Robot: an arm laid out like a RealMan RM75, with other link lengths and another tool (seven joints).
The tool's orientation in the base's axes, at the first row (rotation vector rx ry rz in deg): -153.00 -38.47 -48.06
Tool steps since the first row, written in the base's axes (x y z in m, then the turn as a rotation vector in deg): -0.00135 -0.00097 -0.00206 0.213 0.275 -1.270; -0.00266 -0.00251 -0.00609 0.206 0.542 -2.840; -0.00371 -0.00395 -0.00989 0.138 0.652 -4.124; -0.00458 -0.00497 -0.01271 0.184 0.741 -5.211; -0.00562 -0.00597 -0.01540 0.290 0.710 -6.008; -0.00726 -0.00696 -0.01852 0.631 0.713 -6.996; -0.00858 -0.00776 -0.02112 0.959 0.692 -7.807; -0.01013 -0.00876 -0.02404 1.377 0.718 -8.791
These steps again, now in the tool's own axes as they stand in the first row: -0.00254 0.00038 0.00065 -0.501 0.007 1.218; -0.00641 0.00148 0.00267 -1.342 -0.056 2.568; -0.00993 0.00260 0.00467 -2.114 -0.046 3.603; -0.01259 0.00334 0.00613 -2.693 0.017 4.526; -0.01529 0.00397 0.00742 -3.098 0.183 5.201; -0.01867 0.00433 0.00876 -3.435 0.458 6.152; -0.02145 0.00464 0.00992 -3.684 0.728 6.946; -0.02465 0.00503 0.01115 -3.954 1.021 7.938
